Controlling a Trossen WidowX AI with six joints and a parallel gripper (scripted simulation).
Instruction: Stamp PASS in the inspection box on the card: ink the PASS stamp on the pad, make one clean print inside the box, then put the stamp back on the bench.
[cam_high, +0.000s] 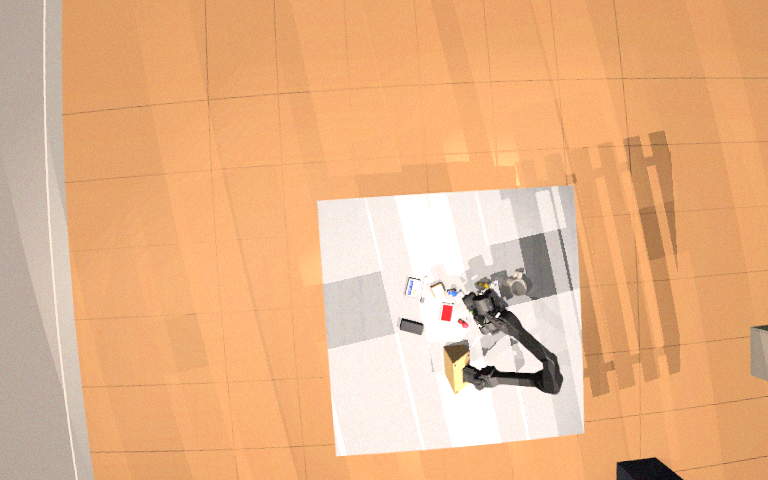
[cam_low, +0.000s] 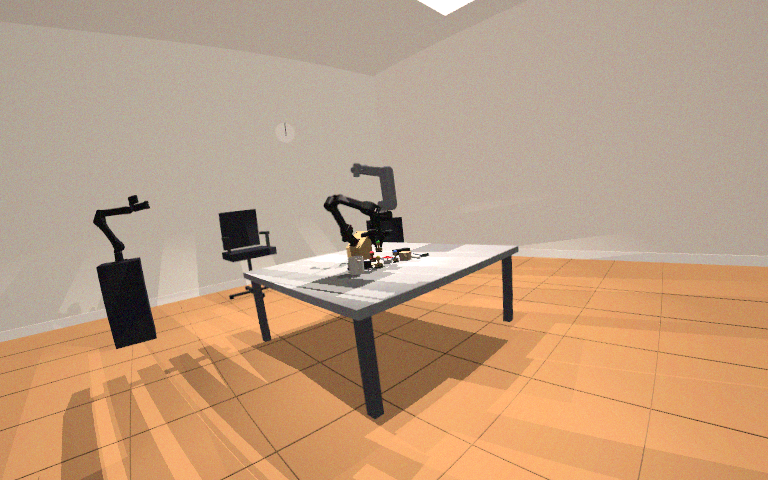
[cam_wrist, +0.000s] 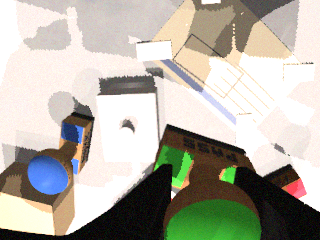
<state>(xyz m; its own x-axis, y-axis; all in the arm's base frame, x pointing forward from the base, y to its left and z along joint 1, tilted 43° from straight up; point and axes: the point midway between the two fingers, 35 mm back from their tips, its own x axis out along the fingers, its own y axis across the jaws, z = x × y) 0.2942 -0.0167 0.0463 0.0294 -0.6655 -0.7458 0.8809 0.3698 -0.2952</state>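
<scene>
Right now my gripper tip is 90 mm above the cream card and 40 mm to the left of it. The rest, counted from my gripper tip: ink pad (100 mm to the left, 90 mm below, 40 mm behind); yellow-knobbed stamp (90 mm to the right, 90 mm ahead, 70 mm below); red-knobbed stamp (90 mm behind, 70 mm below, 20 mm to the left).
</scene>
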